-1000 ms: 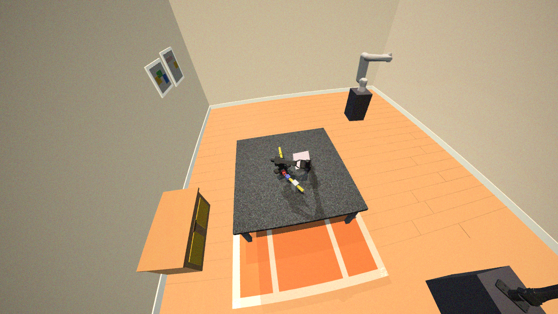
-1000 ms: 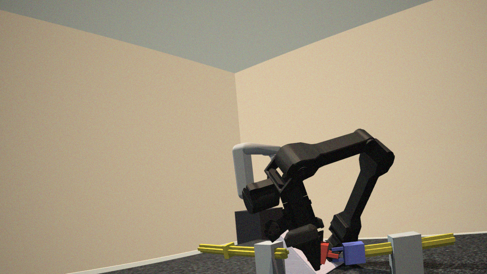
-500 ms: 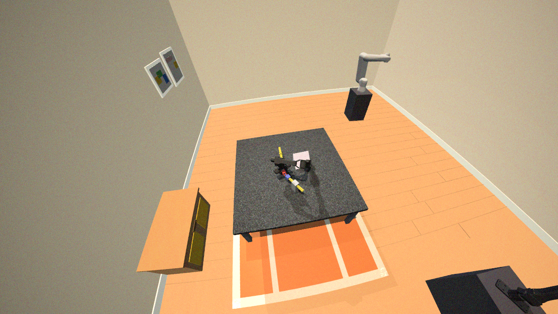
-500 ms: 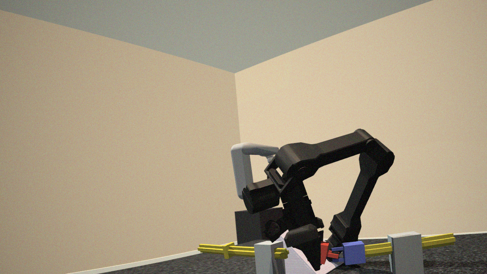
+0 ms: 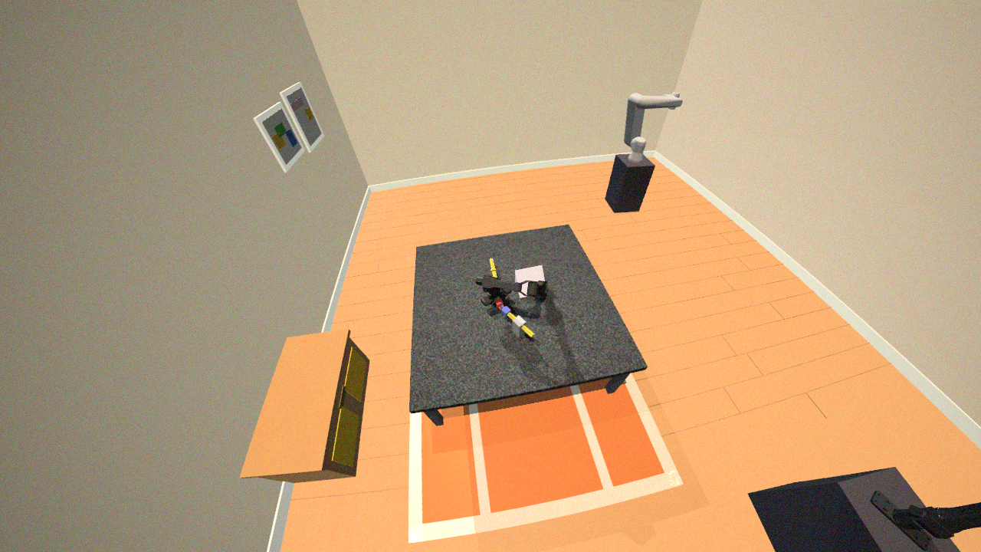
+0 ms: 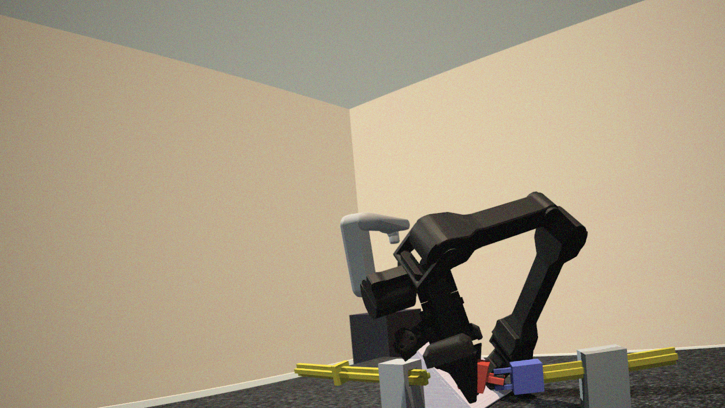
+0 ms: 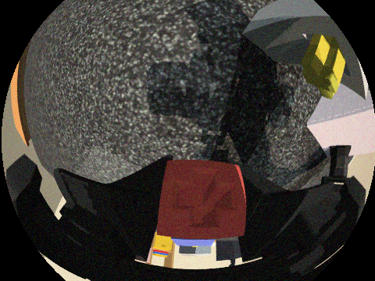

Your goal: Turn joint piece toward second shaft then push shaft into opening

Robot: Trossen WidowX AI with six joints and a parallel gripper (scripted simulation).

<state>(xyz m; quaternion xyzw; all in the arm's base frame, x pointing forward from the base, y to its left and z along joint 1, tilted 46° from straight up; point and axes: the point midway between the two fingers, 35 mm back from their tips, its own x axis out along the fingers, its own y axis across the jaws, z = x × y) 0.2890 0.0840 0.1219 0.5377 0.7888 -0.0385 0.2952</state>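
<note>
Right now the red square joint piece is 3 cm above my gripper tip and 1 cm to the left of it.
</note>
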